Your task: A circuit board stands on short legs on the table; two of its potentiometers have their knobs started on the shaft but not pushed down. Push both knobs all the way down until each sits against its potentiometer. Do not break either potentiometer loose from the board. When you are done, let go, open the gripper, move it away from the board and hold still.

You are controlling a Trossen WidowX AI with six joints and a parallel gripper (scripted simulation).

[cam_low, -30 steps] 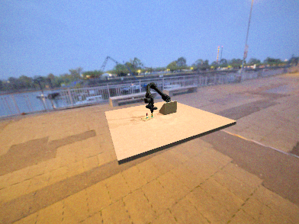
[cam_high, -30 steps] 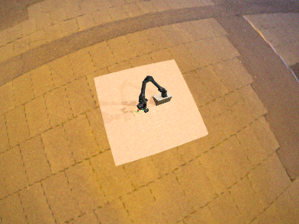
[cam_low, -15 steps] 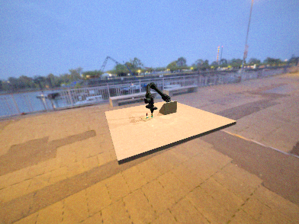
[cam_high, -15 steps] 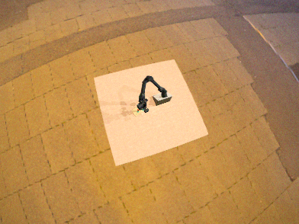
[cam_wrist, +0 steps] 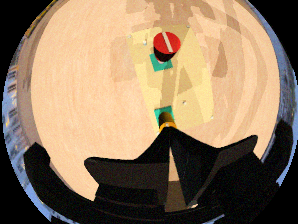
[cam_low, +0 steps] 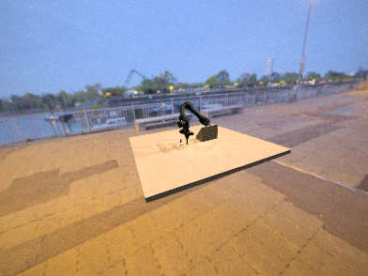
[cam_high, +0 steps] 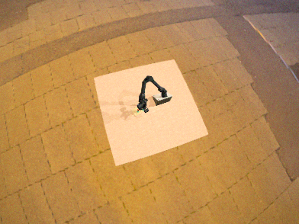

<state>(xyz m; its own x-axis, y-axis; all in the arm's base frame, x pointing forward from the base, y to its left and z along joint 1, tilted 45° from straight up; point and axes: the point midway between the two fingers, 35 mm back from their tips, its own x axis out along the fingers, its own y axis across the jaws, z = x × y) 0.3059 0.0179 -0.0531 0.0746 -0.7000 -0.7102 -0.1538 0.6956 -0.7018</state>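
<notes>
Right now my gripper tip is 10 mm above the yellow knob. From my gripper tip the other things lie so: red knob (70 mm ahead, 10 mm to the left, 10 mm above).
</notes>
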